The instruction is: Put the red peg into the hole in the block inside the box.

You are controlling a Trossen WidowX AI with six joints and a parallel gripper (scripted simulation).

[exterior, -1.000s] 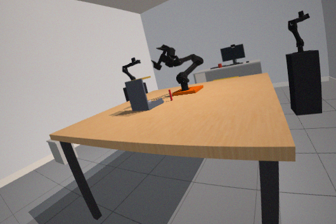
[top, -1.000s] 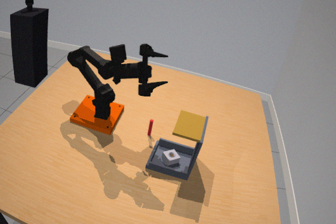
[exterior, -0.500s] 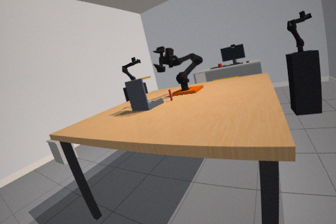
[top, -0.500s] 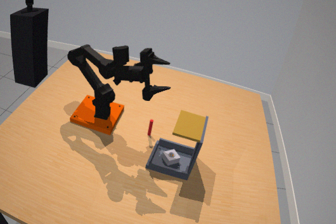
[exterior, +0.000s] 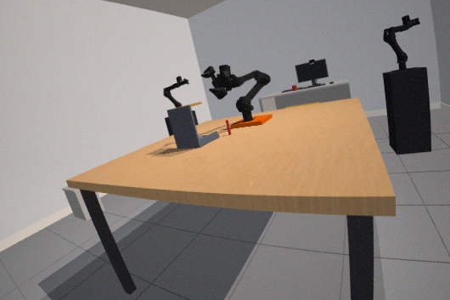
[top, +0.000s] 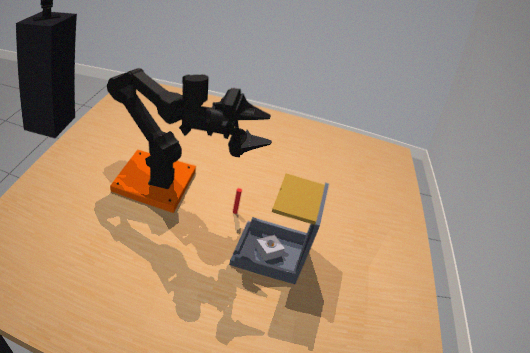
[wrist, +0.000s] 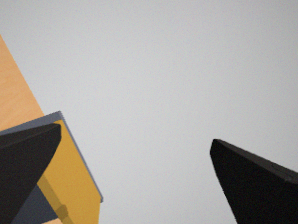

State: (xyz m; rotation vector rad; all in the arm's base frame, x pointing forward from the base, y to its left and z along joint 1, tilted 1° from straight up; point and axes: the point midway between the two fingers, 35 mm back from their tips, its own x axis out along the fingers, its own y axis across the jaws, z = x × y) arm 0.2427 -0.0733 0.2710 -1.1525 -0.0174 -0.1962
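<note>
Now: gripper tip 40 mm past the red peg, 50 mm to the right of it and 260 mm above it. From my gripper tip the other things lie so: yellow roof: 90 mm ahead, 90 mm to the right, 100 mm below; then back wall: 150 mm ahead, 100 mm to the right, 190 mm below.
</note>
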